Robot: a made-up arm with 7 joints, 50 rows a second.
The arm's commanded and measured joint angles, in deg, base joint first. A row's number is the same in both.
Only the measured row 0 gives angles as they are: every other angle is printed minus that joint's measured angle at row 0.
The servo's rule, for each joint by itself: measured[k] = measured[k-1] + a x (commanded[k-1-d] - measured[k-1]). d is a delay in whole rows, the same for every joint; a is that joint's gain. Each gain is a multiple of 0.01, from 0.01 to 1. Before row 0 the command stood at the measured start. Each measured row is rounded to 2 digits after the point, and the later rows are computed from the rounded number. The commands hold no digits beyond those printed.
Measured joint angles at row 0:
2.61 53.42 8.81 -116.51 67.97 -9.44 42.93
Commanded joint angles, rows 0 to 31:
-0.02 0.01 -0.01 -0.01 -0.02 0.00 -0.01
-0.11 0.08 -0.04 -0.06 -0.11 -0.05 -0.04
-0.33 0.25 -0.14 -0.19 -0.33 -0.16 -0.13
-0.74 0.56 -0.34 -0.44 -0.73 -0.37 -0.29
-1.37 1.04 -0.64 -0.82 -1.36 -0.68 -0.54
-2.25 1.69 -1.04 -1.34 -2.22 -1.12 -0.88
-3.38 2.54 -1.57 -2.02 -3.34 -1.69 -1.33
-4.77 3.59 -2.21 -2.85 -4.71 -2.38 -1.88
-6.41 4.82 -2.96 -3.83 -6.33 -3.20 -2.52
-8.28 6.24 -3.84 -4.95 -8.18 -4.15 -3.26
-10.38 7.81 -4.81 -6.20 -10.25 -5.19 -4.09
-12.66 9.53 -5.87 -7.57 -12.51 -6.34 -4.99
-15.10 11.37 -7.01 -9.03 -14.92 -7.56 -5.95
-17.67 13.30 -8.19 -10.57 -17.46 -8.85 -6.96
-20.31 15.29 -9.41 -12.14 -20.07 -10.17 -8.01
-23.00 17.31 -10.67 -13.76 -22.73 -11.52 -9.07
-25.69 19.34 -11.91 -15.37 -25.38 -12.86 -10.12
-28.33 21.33 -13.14 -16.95 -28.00 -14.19 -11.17
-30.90 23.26 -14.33 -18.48 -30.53 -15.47 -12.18
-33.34 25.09 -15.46 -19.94 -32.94 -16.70 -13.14
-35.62 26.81 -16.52 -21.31 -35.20 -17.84 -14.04
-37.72 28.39 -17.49 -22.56 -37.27 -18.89 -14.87
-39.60 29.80 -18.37 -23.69 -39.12 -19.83 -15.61
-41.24 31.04 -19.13 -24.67 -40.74 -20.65 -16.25
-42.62 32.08 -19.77 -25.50 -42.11 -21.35 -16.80
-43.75 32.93 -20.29 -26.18 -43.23 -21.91 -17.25
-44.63 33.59 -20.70 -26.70 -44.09 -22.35 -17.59
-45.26 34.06 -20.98 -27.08 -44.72 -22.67 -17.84
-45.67 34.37 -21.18 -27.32 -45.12 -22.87 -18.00
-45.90 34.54 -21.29 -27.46 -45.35 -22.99 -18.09
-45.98 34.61 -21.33 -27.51 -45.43 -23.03 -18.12
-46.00 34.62 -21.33 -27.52 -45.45 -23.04 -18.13
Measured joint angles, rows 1 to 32:
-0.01 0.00 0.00 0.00 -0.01 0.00 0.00
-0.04 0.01 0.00 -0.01 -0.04 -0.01 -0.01
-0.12 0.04 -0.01 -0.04 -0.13 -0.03 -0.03
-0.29 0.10 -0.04 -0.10 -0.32 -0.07 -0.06
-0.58 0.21 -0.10 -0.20 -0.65 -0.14 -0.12
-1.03 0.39 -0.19 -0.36 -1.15 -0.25 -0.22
-1.66 0.65 -0.33 -0.59 -1.85 -0.41 -0.36
-2.50 1.00 -0.52 -0.91 -2.77 -0.63 -0.56
-3.56 1.46 -0.76 -1.32 -3.91 -0.91 -0.81
-4.83 2.03 -1.07 -1.83 -5.28 -1.27 -1.13
-6.33 2.72 -1.44 -2.44 -6.87 -1.70 -1.51
-8.04 3.54 -1.88 -3.16 -8.67 -2.21 -1.96
-9.95 4.48 -2.39 -3.98 -10.67 -2.80 -2.48
-12.03 5.54 -2.97 -4.90 -12.84 -3.47 -3.06
-14.27 6.71 -3.61 -5.91 -15.15 -4.21 -3.70
-16.63 7.98 -4.32 -7.01 -17.58 -5.01 -4.40
-19.08 9.34 -5.08 -8.18 -20.08 -5.87 -5.14
-21.58 10.78 -5.89 -9.41 -22.61 -6.79 -5.92
-24.10 12.28 -6.73 -10.68 -25.14 -7.74 -6.73
-26.59 13.82 -7.60 -11.98 -27.64 -8.73 -7.56
-29.03 15.38 -8.49 -13.29 -30.06 -9.73 -8.40
-31.38 16.94 -9.39 -14.59 -32.37 -10.74 -9.24
-33.60 18.48 -10.29 -15.86 -34.53 -11.74 -10.07
-35.66 19.99 -11.17 -17.09 -36.52 -12.72 -10.87
-37.54 21.44 -12.03 -18.27 -38.31 -13.67 -11.64
-39.22 22.82 -12.86 -19.38 -39.88 -14.58 -12.37
-40.68 24.11 -13.64 -20.40 -41.23 -15.43 -13.05
-41.92 25.30 -14.37 -21.34 -42.35 -16.23 -13.67
-42.93 26.39 -15.05 -22.18 -43.24 -16.96 -14.23
-43.73 27.37 -15.67 -22.92 -43.92 -17.62 -14.73
-44.34 28.24 -16.24 -23.56 -44.40 -18.22 -15.17
-44.79 29.01 -16.75 -24.11 -44.74 -18.75 -15.55
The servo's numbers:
d 0
a 0.27 0.12 0.10 0.14 0.32 0.11 0.13

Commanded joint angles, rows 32 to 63:
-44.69 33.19 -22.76 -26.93 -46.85 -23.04 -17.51
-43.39 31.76 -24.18 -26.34 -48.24 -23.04 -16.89
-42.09 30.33 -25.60 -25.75 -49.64 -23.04 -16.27
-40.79 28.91 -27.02 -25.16 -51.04 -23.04 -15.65
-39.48 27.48 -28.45 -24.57 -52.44 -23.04 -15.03
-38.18 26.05 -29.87 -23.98 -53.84 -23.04 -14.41
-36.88 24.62 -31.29 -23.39 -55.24 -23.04 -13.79
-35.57 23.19 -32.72 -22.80 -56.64 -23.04 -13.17
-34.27 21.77 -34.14 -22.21 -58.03 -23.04 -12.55
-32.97 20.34 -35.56 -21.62 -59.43 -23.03 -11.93
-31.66 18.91 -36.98 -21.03 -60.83 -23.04 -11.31
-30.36 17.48 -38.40 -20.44 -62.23 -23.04 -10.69
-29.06 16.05 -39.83 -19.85 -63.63 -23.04 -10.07
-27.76 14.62 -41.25 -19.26 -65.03 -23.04 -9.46
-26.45 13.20 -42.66 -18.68 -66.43 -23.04 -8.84
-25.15 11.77 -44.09 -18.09 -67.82 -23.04 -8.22
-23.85 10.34 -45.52 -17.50 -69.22 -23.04 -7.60
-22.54 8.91 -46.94 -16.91 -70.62 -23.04 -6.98
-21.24 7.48 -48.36 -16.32 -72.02 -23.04 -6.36
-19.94 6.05 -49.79 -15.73 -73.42 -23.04 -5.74
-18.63 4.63 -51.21 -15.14 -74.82 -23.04 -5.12
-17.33 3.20 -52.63 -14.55 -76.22 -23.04 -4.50
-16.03 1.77 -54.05 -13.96 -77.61 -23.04 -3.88
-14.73 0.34 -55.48 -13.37 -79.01 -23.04 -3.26
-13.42 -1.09 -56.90 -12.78 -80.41 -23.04 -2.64
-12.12 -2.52 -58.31 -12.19 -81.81 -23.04 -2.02
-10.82 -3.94 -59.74 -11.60 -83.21 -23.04 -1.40
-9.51 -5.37 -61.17 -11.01 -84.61 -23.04 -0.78
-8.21 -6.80 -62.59 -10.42 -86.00 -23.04 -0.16
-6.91 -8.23 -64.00 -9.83 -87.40 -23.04 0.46
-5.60 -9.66 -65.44 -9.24 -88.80 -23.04 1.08
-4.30 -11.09 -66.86 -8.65 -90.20 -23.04 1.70
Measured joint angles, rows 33 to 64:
-44.76 29.51 -17.35 -24.50 -45.42 -19.22 -15.80
-44.39 29.78 -18.03 -24.76 -46.32 -19.64 -15.94
-43.77 29.85 -18.79 -24.90 -47.38 -20.01 -15.98
-42.97 29.74 -19.61 -24.94 -48.55 -20.34 -15.94
-42.03 29.47 -20.49 -24.89 -49.79 -20.64 -15.82
-40.99 29.06 -21.43 -24.76 -51.09 -20.90 -15.64
-39.88 28.53 -22.42 -24.57 -52.42 -21.14 -15.40
-38.72 27.89 -23.45 -24.32 -53.77 -21.35 -15.11
-37.52 27.16 -24.52 -24.02 -55.13 -21.54 -14.78
-36.29 26.34 -25.62 -23.68 -56.51 -21.70 -14.41
-35.04 25.45 -26.76 -23.31 -57.89 -21.85 -14.01
-33.78 24.49 -27.92 -22.91 -59.28 -21.98 -13.58
-32.51 23.48 -29.11 -22.48 -60.67 -22.10 -13.12
-31.23 22.42 -30.32 -22.03 -62.07 -22.20 -12.64
-29.94 21.31 -31.55 -21.56 -63.47 -22.29 -12.15
-28.65 20.17 -32.80 -21.07 -64.86 -22.37 -11.64
-27.35 18.99 -34.07 -20.57 -66.26 -22.44 -11.11
-26.05 17.78 -35.36 -20.06 -67.66 -22.51 -10.57
-24.75 16.54 -36.66 -19.54 -69.06 -22.57 -10.02
-23.45 15.28 -37.97 -19.01 -70.46 -22.62 -9.46
-22.15 14.00 -39.29 -18.47 -71.86 -22.67 -8.90
-20.85 12.70 -40.62 -17.92 -73.26 -22.71 -8.33
-19.55 11.39 -41.96 -17.37 -74.65 -22.75 -7.75
-18.25 10.06 -43.31 -16.81 -76.05 -22.78 -7.17
-16.95 8.72 -44.67 -16.25 -77.45 -22.81 -6.58
-15.65 7.37 -46.03 -15.68 -78.85 -22.84 -5.99
-14.35 6.01 -47.40 -15.11 -80.25 -22.86 -5.39
-13.04 4.64 -48.78 -14.54 -81.65 -22.88 -4.79
-11.74 3.27 -50.16 -13.96 -83.04 -22.90 -4.19
-10.44 1.89 -51.54 -13.38 -84.44 -22.92 -3.59
-9.13 0.50 -52.93 -12.80 -85.84 -22.93 -2.98
-7.83 -0.89 -54.32 -12.22 -87.24 -22.94 -2.37

